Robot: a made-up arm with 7 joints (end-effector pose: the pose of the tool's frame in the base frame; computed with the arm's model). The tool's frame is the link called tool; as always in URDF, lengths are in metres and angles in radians.
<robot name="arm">
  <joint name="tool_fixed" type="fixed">
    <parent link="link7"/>
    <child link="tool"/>
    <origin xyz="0 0 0" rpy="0 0.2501 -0.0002"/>
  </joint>
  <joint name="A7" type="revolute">
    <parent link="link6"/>
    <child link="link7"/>
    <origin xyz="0.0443 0 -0.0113"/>
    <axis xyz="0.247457 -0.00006 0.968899"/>
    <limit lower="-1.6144" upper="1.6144"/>
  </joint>
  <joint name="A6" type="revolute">
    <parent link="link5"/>
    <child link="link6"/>
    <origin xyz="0.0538 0 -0.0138"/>
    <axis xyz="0.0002 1 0.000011"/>
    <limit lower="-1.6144" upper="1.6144"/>
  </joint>
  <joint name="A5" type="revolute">
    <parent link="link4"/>
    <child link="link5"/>
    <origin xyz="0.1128 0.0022 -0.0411"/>
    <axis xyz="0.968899 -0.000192 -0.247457"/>
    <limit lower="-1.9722" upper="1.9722"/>
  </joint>
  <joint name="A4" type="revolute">
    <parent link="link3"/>
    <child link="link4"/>
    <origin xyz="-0.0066 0 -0.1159"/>
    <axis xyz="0.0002 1 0.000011"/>
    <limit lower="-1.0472" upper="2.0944"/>
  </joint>
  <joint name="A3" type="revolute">
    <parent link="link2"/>
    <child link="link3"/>
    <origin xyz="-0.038 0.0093 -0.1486"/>
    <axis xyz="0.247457 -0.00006 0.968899"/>
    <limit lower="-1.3" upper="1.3"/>
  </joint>
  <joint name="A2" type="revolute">
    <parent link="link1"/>
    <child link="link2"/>
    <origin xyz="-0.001 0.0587 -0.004"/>
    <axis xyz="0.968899 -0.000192 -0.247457"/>
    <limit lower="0" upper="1.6"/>
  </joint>
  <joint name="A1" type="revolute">
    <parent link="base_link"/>
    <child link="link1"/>
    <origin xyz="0 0 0"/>
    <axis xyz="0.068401 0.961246 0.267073"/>
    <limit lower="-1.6" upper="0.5"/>
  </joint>
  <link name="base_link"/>
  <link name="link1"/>
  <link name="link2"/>
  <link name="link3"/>
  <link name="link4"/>
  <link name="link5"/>
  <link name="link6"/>
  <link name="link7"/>
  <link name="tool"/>
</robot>
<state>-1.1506 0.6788 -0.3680 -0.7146 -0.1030 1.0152 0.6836</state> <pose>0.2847 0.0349 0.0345 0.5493 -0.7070 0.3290</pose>
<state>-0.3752 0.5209 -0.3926 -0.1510 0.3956 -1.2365 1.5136</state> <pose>0.2171 0.0686 -0.2072 -0.5776 -1.2968 0.2766</pose>
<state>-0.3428 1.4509 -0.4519 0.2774 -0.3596 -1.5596 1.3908</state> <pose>0.2253 0.3146 -0.0866 -0.0266 -1.1812 0.3147</pose>
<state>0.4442 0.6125 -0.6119 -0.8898 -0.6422 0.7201 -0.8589</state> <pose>-0.0033 0.0552 -0.2180 -0.7067 0.7813 -1.6647</pose>
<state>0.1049 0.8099 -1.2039 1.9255 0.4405 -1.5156 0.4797</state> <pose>-0.1329 0.3888 -0.2714 0.8040 1.0995 -1.1301</pose>
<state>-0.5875 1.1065 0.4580 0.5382 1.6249 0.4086 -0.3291</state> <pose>0.2576 0.4225 -0.0132 2.0005 0.9974 1.0101</pose>
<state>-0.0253 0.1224 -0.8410 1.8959 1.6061 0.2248 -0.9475</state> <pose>-0.1320 0.1774 -0.4466 -0.9874 -1.6784 1.5984</pose>
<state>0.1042 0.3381 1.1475 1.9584 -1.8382 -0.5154 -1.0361</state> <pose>-0.2098 0.1620 -0.4069 -0.6241 -0.2317 1.9851</pose>
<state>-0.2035 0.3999 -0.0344 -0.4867 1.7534 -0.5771 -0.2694</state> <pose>0.2133 0.0974 -0.1922 2.2531 -0.5618 -0.5000</pose>
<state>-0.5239 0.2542 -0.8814 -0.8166 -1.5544 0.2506 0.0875</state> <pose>0.1348 -0.0641 -0.1184 -1.1245 0.3331 -1.6217</pose>
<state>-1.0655 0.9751 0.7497 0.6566 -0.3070 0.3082 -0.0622</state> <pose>0.3092 0.4111 0.0330 -0.1452 -0.3663 0.6723</pose>
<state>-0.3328 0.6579 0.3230 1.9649 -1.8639 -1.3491 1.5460</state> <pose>-0.0278 0.3451 -0.3333 -0.0363 0.4861 -2.4731</pose>
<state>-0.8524 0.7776 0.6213 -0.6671 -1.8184 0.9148 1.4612</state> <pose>0.2110 0.1787 0.0616 -0.4470 -0.1276 0.3564</pose>
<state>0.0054 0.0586 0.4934 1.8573 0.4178 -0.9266 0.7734</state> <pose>-0.1256 0.0775 -0.4544 0.3639 1.1319 0.7560</pose>
